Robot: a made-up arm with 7 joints. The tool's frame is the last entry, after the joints.
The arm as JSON. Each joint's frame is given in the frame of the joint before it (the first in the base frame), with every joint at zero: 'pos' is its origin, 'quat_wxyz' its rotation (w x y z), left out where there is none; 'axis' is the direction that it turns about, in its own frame. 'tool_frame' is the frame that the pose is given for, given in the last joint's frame.
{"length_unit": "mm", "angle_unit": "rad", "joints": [
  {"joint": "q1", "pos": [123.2, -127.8, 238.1], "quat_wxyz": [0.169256, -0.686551, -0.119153, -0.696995], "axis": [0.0, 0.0, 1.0]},
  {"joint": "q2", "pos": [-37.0, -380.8, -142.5], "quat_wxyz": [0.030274, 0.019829, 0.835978, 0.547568], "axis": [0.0, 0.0, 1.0]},
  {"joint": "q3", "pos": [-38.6, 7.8, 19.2], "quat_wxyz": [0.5, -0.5, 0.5, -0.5], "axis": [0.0, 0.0, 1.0]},
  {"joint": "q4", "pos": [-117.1, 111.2, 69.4], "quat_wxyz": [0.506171, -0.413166, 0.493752, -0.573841], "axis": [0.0, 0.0, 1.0]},
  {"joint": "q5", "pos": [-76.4, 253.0, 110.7], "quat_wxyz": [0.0, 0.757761, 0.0, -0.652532], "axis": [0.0, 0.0, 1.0]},
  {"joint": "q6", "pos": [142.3, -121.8, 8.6], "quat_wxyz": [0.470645, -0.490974, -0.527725, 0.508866], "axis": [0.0, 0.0, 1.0]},
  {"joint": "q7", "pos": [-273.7, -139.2, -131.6], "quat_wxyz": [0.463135, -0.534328, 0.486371, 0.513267], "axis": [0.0, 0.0, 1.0]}
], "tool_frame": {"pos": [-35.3, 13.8, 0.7], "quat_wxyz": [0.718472, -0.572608, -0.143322, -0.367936]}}
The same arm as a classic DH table. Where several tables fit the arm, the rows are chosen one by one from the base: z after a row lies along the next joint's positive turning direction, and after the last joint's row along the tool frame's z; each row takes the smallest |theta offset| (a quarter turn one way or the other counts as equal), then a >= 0, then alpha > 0; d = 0 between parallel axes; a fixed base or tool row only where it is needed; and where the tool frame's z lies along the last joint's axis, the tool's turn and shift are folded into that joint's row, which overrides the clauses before.
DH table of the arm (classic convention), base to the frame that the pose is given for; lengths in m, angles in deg. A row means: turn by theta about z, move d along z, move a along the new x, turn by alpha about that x. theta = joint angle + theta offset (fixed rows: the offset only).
base (fixed): theta offset -66.5, d 0.2363, a 0.1663, alpha -88.34
q1: theta offset 89.28, d -0.2466, a 0.0069, alpha 113.48
q2: theta offset 88.19, d -0.3979, a 0.0078, alpha 90
q3: theta offset 81.34, d 0.0538, a -0.0923, alpha -80.15
q4: theta offset -88.51, d -0.0123, a -0.253, alpha 98.53
q5: theta offset 4.3, d 0.0807, a -0.1321, alpha -92.24
q6: theta offset 5.8, d -0.2694, a -0.286, alpha -92.53
q7: theta offset 77.18, d -0.1128, a -0.0375, alpha -72.35
tool (fixed): theta offset -41.17, d 0.0057, a 0, alpha 0

